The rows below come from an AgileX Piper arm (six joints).
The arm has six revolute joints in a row. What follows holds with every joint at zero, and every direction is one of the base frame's.
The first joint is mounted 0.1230 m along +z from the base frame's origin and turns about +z.
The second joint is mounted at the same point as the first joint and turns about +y.
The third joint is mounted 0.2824 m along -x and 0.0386 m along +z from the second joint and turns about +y.
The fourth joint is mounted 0.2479 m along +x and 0.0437 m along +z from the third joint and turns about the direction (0.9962, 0, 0.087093).
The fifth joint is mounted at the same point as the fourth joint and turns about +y.
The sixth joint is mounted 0.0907 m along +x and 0.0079 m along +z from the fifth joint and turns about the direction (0.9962, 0, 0.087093).
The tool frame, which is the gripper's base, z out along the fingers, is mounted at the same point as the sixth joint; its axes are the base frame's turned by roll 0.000, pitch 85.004 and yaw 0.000 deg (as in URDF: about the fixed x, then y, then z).
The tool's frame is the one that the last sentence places.
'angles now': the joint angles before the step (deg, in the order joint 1, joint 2, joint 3, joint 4, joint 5, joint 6). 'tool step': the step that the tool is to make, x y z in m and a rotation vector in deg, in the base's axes. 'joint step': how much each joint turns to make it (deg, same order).
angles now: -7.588, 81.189, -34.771, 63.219, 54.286, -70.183
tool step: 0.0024, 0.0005, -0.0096, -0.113, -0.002, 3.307
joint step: 0.003, 2.697, 0.011, 0.142, 0.875, -4.274
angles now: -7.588, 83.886, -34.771, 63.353, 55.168, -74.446
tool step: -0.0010, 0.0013, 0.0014, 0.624, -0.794, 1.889
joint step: -0.010, 0.002, -0.115, 0.124, 1.405, -1.649
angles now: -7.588, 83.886, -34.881, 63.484, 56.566, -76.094
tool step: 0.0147, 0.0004, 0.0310, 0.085, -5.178, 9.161
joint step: 0.005, -0.008, -8.111, -4.723, 8.013, -1.167
